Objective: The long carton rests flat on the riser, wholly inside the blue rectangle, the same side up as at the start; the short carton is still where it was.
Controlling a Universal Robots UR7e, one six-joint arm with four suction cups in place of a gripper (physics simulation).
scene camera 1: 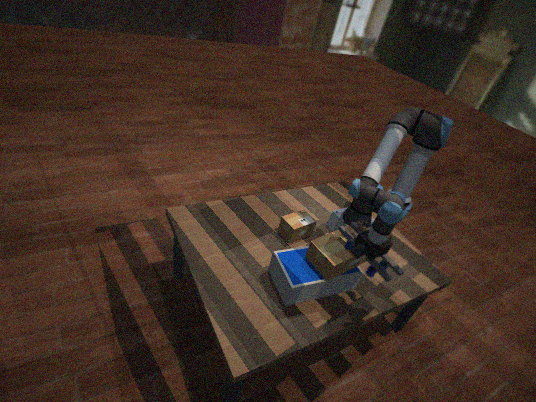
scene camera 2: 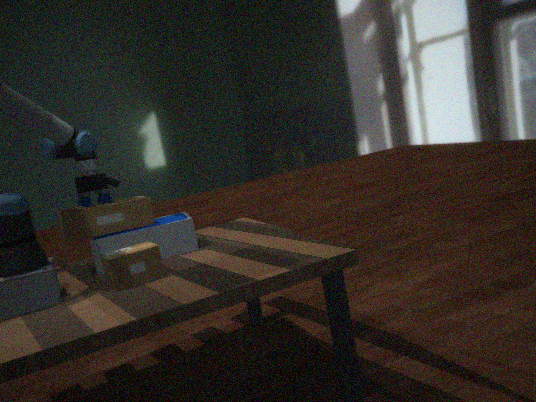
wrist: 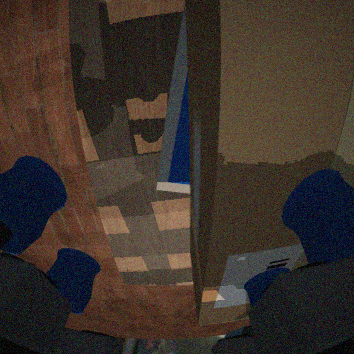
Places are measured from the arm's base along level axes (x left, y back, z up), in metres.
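Pixels of known places: hand, its tool point: (scene camera 1: 364, 258) (wrist: 166, 238); arm's base, origin of its link: (scene camera 1: 356, 219) (scene camera 2: 21, 269).
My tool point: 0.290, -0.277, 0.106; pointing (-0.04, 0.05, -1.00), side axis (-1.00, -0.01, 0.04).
Ahead of a thing's pixels: the offset from my tool point to its top centre, as dx, dy, dz. Level surfaces: height alone.
The long carton @[-0.095, -0.017, +0.023] (scene camera 1: 327, 260) (scene camera 2: 125, 216) (wrist: 280, 100) is brown and level. It is low over the grey riser @[-0.112, -0.129, -0.093] (scene camera 1: 322, 294) (scene camera 2: 175, 241) (wrist: 172, 130), covering part of the blue rectangle @[-0.112, -0.129, -0.093] (scene camera 1: 299, 265) (scene camera 2: 172, 218) (wrist: 181, 160). In scene camera 2 one end reaches past the riser's left end; whether its underside touches the riser is unclear. My gripper (scene camera 1: 361, 257) (scene camera 2: 95, 199) (wrist: 175, 245) holds the carton's top by two suction cups near one edge; the other two cups hang beside it. The short carton @[-0.404, -0.027, -0.114] (scene camera 1: 296, 228) (scene camera 2: 132, 267) stands on the table, apart from the riser.
The striped wooden table @[dz -0.214] (scene camera 1: 240, 300) (scene camera 2: 250, 265) carries the riser and short carton. A grey base block (scene camera 1: 336, 218) (scene camera 2: 30, 290) under the arm stands near the short carton. The riser's wall and the short carton are close together in scene camera 2.
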